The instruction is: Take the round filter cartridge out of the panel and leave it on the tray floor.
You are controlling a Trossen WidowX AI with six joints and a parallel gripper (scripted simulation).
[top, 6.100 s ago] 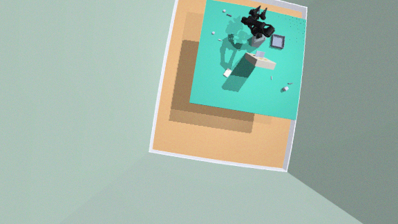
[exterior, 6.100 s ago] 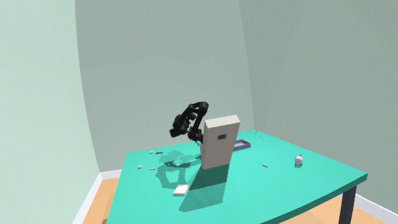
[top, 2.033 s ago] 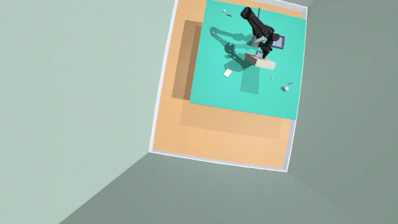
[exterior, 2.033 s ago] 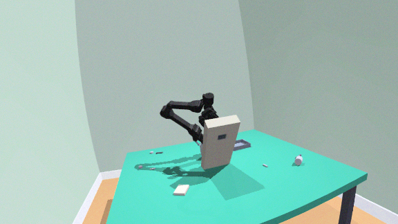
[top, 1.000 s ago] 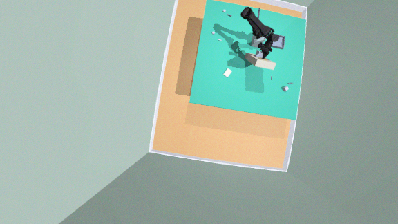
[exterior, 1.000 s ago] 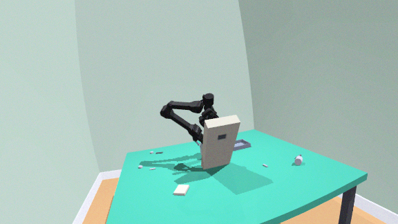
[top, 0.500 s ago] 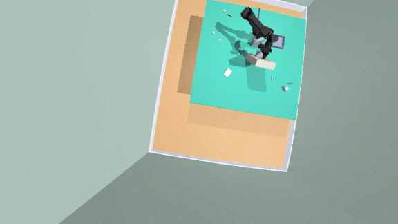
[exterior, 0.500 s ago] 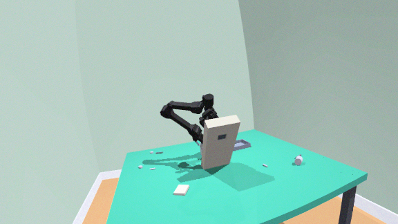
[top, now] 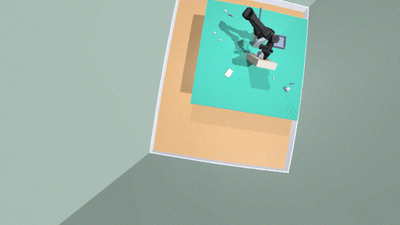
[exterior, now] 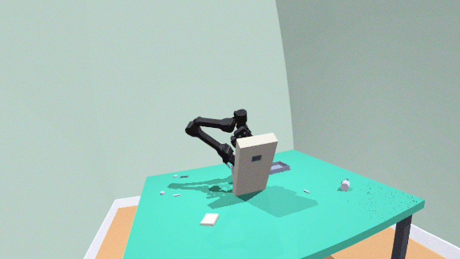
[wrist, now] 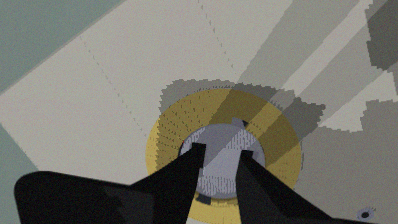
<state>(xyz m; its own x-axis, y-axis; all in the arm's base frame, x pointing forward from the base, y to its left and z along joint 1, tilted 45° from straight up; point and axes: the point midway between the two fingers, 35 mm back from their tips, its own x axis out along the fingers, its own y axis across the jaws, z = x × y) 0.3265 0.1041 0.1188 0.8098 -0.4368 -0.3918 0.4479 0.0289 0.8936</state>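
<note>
Now: gripper tip 1 cm short of the round grey filter cartridge and 1 cm above it. From my gripper tip the other things lie so: small pale cylinder 17 cm ahead, 44 cm to the left, 24 cm below; white flat block 8 cm ahead, 27 cm to the right, 26 cm below; beige service panel 4 cm behind, 8 cm below.
</note>
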